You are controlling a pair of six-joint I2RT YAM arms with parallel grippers.
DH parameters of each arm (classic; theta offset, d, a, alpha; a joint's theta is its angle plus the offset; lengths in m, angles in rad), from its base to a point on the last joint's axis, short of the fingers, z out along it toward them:
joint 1: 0 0.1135 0.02 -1.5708
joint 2: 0 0 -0.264 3.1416
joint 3: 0.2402 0 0.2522 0
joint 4: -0.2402 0 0.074 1.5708
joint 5: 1.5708 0 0 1.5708
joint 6: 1.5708 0.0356 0 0
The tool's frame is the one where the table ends.
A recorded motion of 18 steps. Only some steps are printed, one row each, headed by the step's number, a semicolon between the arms.
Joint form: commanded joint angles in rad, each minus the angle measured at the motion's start. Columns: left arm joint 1, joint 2, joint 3, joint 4, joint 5, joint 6; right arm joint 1, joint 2, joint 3, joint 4, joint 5, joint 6.
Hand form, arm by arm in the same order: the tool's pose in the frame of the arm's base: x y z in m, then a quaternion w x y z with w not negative. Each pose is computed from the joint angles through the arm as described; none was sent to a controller.
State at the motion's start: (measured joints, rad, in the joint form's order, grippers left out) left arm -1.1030 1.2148 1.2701 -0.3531 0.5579 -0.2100; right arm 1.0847 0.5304 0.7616 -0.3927 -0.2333 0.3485
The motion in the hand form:
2: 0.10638 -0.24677 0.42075 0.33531 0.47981 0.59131 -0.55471; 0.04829 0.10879 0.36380 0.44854 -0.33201 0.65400 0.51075
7: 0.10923 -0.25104 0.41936 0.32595 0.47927 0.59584 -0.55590; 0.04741 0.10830 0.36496 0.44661 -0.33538 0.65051 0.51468
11: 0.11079 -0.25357 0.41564 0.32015 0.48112 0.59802 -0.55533; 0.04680 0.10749 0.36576 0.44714 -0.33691 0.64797 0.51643
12: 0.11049 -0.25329 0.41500 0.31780 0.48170 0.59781 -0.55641; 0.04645 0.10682 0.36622 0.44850 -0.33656 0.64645 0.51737
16: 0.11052 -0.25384 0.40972 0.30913 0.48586 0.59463 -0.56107; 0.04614 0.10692 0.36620 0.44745 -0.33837 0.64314 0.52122
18: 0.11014 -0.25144 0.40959 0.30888 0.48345 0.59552 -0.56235; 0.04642 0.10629 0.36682 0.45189 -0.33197 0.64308 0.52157
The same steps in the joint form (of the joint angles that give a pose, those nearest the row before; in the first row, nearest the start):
2: 0.0154 -0.0014 0.0261 0.0738 0.0541 -0.0216; -0.0017 -0.0028 0.0483 0.0323 -0.0029 0.0136
7: 0.0185 0.0185 0.0383 0.0677 0.0649 -0.0293; -0.0002 -0.0043 0.0514 0.0322 -0.0137 0.0135
11: 0.0200 0.0277 0.0338 0.0693 0.0725 -0.0278; -0.0002 -0.0074 0.0529 0.0322 -0.0183 0.0120
12: 0.0200 0.0262 0.0307 0.0693 0.0771 -0.0293; -0.0002 -0.0104 0.0529 0.0337 -0.0183 0.0120
16: 0.0216 0.0247 0.0093 0.0846 0.1001 -0.0308; -0.0002 -0.0120 0.0498 0.0414 -0.0275 0.0135
18: 0.0246 0.0155 0.0016 0.0861 0.1017 -0.0369; -0.0017 -0.0150 0.0483 0.0491 -0.0168 0.0197

